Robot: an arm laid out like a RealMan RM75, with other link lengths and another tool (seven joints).
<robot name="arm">
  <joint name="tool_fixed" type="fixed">
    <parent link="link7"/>
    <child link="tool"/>
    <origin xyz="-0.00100 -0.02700 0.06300" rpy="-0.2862 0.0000 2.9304"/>
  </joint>
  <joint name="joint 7" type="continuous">
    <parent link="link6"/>
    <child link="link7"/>
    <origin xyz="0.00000 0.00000 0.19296"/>
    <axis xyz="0 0 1"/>
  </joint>
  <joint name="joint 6" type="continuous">
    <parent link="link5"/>
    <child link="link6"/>
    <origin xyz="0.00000 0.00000 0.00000"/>
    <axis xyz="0 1 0"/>
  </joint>
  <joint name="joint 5" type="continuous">
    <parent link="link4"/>
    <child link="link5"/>
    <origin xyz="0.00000 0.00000 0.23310"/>
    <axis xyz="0 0 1"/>
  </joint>
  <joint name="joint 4" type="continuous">
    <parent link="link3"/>
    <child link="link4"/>
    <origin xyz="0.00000 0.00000 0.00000"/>
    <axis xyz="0 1 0"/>
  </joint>
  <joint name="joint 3" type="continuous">
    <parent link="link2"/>
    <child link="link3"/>
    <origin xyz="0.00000 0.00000 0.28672"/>
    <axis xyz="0 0 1"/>
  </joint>
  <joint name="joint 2" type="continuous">
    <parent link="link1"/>
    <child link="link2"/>
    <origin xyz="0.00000 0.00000 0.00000"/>
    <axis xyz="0 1 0"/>
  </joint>
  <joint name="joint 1" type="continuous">
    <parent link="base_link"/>
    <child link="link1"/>
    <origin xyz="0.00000 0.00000 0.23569"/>
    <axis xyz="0 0 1"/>
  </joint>
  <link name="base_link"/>
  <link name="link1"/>
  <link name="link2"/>
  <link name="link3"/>
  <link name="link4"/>
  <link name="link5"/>
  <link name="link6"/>
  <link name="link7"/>
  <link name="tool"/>
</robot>
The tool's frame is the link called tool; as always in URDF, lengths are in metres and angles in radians. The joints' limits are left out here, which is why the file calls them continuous.
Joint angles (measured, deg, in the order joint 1, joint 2, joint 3, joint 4, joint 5, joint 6, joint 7), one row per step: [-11.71, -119.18, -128.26, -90.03, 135.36, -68.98, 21.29]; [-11.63, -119.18, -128.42, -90.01, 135.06, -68.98, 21.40]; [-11.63, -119.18, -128.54, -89.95, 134.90, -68.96, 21.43]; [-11.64, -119.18, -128.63, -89.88, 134.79, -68.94, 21.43]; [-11.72, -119.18, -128.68, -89.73, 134.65, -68.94, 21.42]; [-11.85, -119.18, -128.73, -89.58, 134.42, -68.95, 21.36]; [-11.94, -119.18, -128.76, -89.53, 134.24, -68.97, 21.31]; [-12.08, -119.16, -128.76, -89.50, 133.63, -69.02, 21.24]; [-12.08, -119.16, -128.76, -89.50, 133.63, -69.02, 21.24]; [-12.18, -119.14, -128.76, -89.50, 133.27, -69.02, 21.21]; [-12.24, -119.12, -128.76, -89.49, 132.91, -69.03, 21.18]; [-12.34, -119.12, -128.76, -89.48, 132.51, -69.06, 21.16]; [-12.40, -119.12, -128.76, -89.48, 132.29, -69.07, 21.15]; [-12.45, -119.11, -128.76, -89.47, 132.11, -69.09, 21.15]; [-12.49, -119.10, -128.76, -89.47, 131.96, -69.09, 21.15]
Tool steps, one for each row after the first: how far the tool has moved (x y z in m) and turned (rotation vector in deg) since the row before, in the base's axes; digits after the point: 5 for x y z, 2 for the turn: [-0.00006, -0.00030, 0.00052, 0.14, -0.20, -0.05]; [-0.00005, 0.00005, 0.00030, 0.11, -0.16, -0.01]; [-0.00012, 0.00005, 0.00014, 0.08, -0.14, 0.02]; [0.00031, 0.00040, -0.00055, -0.01, -0.21, -0.02]; [0.00103, 0.00080, -0.00068, 0.01, -0.33, -0.09]; [0.00106, 0.00064, -0.00032, 0.02, -0.22, -0.11]; [0.00324, 0.00147, -0.00071, 0.05, -0.57, -0.40]; [0.00000, 0.00000, 0.00000, 0.00, 0.00, 0.00]; [0.00211, 0.00108, -0.00015, 0.06, -0.30, -0.28]; [0.00176, 0.00077, -0.00023, 0.05, -0.31, -0.23]; [0.00229, 0.00101, -0.00048, 0.03, -0.36, -0.30]; [0.00133, 0.00061, -0.00021, 0.02, -0.19, -0.17]; [0.00102, 0.00046, -0.00018, 0.00, -0.15, -0.14]; [0.00087, 0.00043, -0.00003, 0.02, -0.11, -0.12]
